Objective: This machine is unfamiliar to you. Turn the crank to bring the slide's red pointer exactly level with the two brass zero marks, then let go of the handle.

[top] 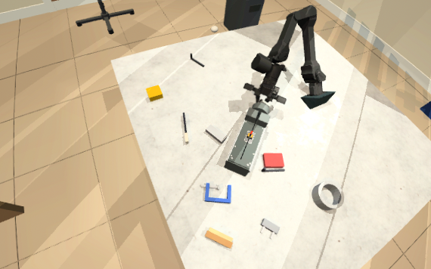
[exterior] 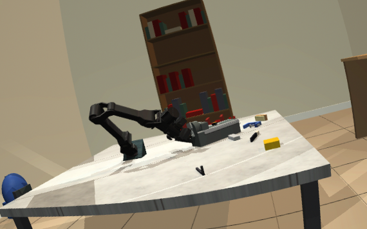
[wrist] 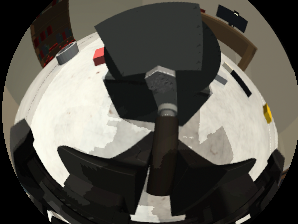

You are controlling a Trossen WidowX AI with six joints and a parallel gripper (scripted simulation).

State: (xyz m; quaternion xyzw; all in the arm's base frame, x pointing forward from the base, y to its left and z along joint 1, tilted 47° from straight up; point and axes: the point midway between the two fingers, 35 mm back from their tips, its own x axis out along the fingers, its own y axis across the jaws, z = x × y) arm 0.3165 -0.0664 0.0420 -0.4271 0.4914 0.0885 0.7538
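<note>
My gripper tip is now 2 cm past the crank handle, 1 cm to the left of it and 3 cm below it. Round my gripper tip: grey block 21 cm ahead, 2 cm below; then red pointer 12 cm ahead, 9 cm to the left, 5 cm above; then red block 8 cm ahead, 21 cm to the left, 2 cm below.
</note>
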